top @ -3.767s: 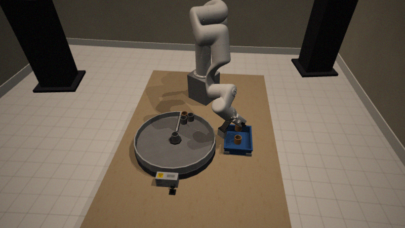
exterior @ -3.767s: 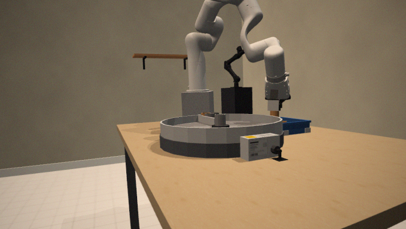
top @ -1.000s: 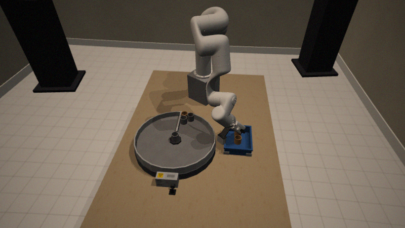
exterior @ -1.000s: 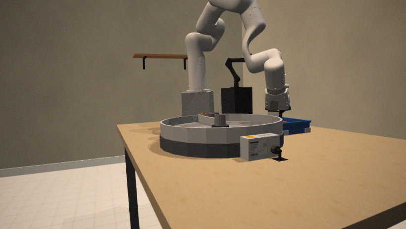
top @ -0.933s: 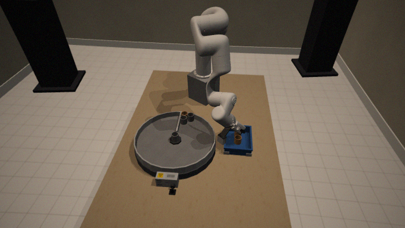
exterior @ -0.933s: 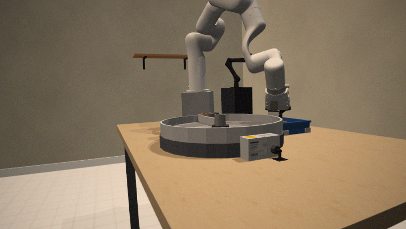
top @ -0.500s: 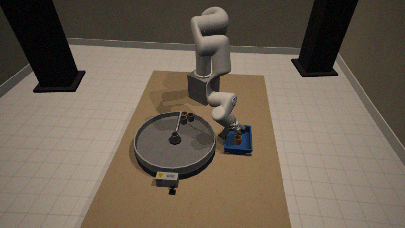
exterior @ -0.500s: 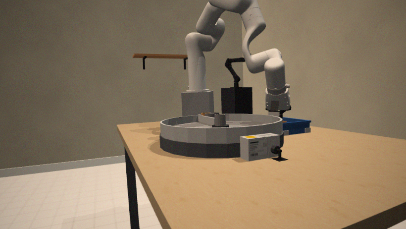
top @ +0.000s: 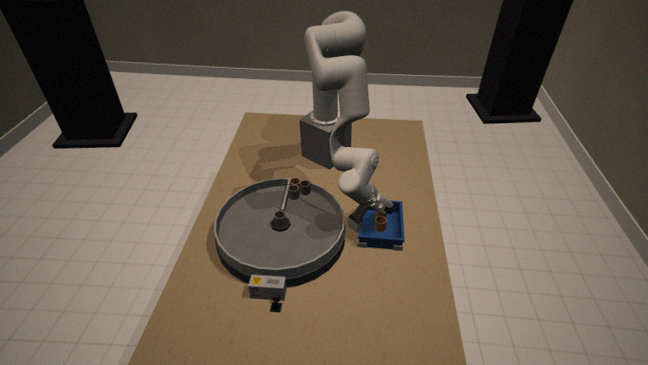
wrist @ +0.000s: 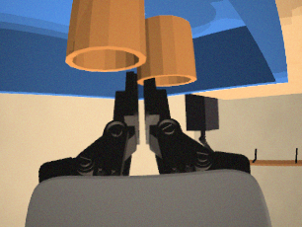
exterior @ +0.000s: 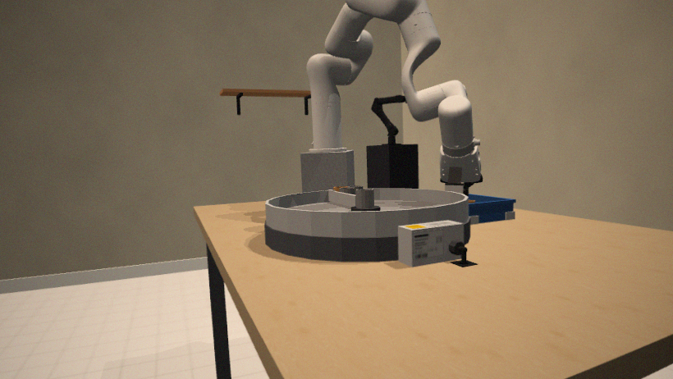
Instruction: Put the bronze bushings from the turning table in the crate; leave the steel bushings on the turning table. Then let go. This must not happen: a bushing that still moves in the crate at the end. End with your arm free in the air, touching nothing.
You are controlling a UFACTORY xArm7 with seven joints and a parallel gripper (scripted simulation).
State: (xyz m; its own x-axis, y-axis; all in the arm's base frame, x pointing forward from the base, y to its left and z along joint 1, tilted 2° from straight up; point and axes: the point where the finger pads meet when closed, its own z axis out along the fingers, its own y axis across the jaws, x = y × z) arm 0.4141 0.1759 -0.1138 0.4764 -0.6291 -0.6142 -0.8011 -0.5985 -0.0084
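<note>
My gripper is now 30 mm short of the blue crate, 20 mm to the left of it and 40 mm above it. Also, from my hand: grey turning table: 50 mm ahead, 350 mm to the right, 10 mm below.
</note>
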